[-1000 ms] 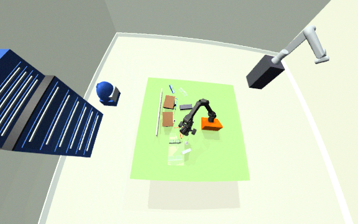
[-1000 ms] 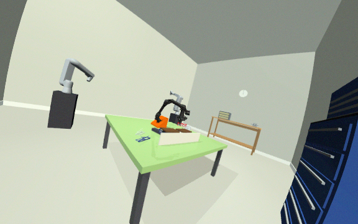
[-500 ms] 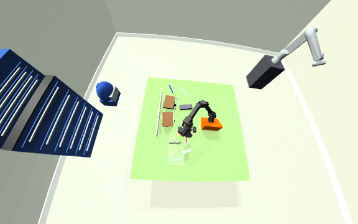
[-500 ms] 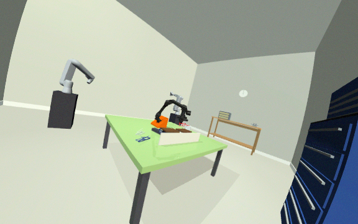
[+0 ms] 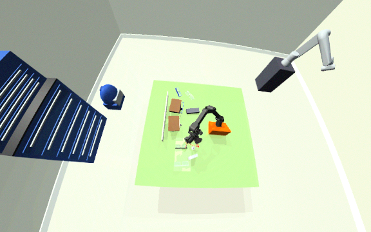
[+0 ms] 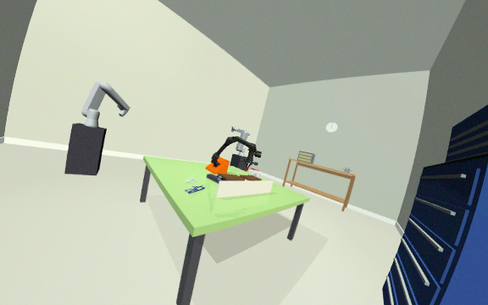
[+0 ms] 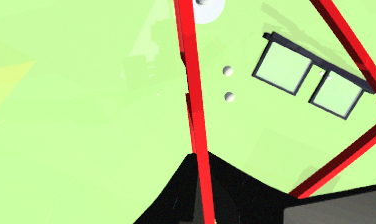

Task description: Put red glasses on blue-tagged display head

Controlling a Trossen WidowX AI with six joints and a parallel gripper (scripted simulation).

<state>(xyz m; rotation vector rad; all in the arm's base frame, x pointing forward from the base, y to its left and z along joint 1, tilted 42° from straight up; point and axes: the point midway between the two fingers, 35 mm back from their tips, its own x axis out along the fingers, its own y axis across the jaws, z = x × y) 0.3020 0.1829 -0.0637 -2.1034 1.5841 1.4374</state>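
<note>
Now: the white peg 100 mm below my gripper tip, 80 mm to the left of it and 30 mm behind it. The rest, counted from my gripper tip: display head 180 mm ahead, 150 mm to the right, 70 mm below; then long white panel 320 mm ahead, 260 mm to the right, 70 mm below; then dark case 370 mm to the right, 110 mm below.
</note>
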